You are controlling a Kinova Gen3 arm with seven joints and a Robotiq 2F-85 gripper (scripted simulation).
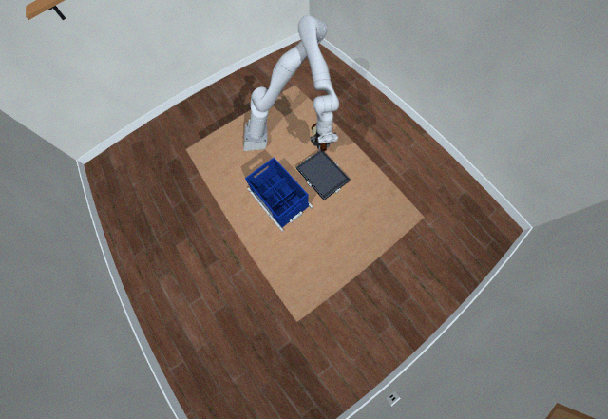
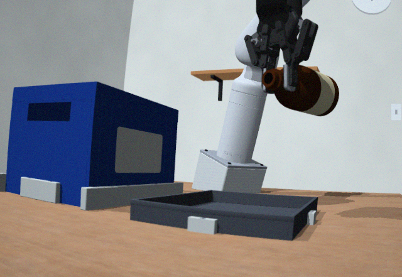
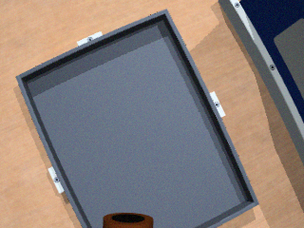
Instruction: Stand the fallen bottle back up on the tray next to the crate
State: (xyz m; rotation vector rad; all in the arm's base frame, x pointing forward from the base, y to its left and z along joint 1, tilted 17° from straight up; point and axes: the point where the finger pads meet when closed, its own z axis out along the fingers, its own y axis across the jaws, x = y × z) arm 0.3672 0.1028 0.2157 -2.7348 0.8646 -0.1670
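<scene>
My hand is 40 mm past the brown bottle and 30 mm to the right of it. Also, from my hand: blue crate 320 mm to the right, 120 mm below, 20 mm behind; tray 190 mm below, 50 mm ahead, 40 mm to the right.
</scene>
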